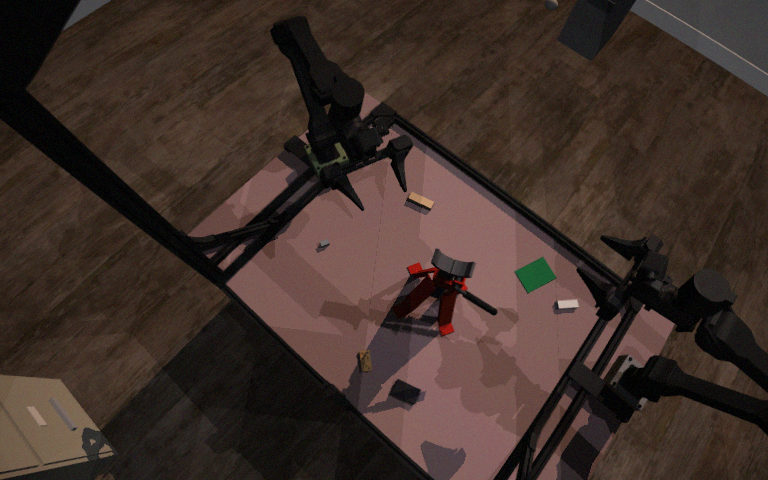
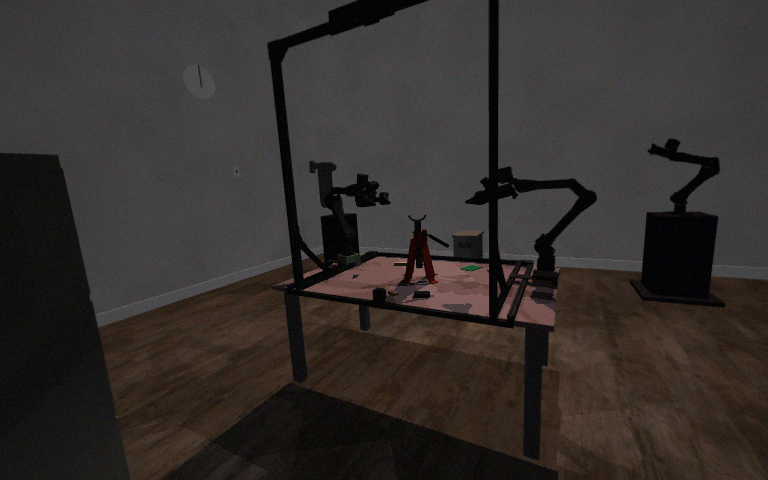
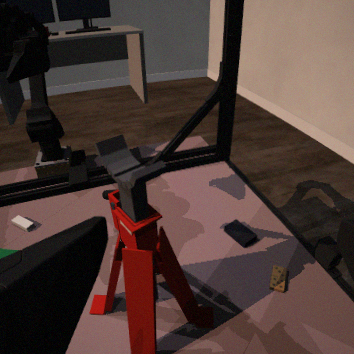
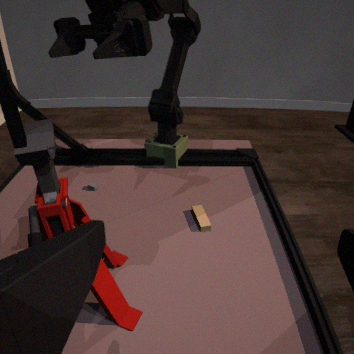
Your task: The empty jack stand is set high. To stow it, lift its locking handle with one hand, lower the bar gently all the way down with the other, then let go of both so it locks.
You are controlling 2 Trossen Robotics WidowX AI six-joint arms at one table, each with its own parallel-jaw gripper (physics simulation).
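The red jack stand (image 1: pixel 436 292) (image 2: pixel 419 254) (image 3: pixel 138 246) (image 4: pixel 56 211) stands upright near the middle of the pink table (image 1: pixel 301 276). Its grey bar (image 3: pixel 133 200) (image 4: pixel 46 175) is raised high, with the curved saddle (image 1: pixel 454 264) (image 2: pixel 417 219) (image 3: pixel 117 156) on top. The black locking handle (image 1: pixel 479 302) (image 2: pixel 436 239) (image 4: pixel 32 225) sticks out sideways from the head. My left gripper (image 1: pixel 382 200) (image 2: pixel 384 197) (image 4: pixel 70 54) is open and empty, high up and well off the stand. My right gripper (image 1: pixel 590 253) (image 2: pixel 470 200) is open and empty, high at the opposite table edge.
Small items lie on the table: a tan block (image 1: pixel 420 200) (image 4: pixel 201 217), a tiny grey piece (image 1: pixel 323 245), a green square (image 1: pixel 534 274), a white block (image 1: pixel 567 304) (image 3: pixel 22 223), a tan domino (image 1: pixel 364 361) (image 3: pixel 278 278) and a black block (image 1: pixel 405 391) (image 3: pixel 241 232). Black frame posts (image 2: pixel 493 143) rise at the table edges.
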